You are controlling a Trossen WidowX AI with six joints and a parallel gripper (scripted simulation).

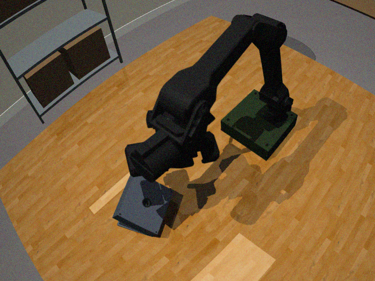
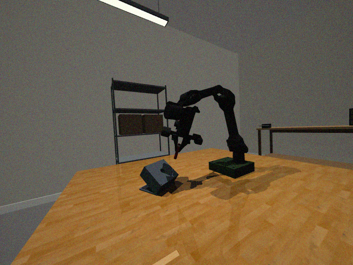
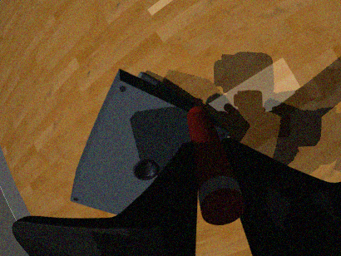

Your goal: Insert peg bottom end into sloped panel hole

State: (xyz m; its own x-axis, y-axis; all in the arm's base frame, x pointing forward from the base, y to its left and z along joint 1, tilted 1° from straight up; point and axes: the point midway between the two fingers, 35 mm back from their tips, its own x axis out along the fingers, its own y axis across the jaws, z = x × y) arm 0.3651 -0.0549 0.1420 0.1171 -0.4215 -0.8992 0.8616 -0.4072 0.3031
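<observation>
Now: the sloped panel 9 cm ahead of my gripper tip, 2 cm to the right of it and 10 cm below it. The rest, counted from my gripper tip: round peg: 1 cm to the left, 2 cm above.
</observation>
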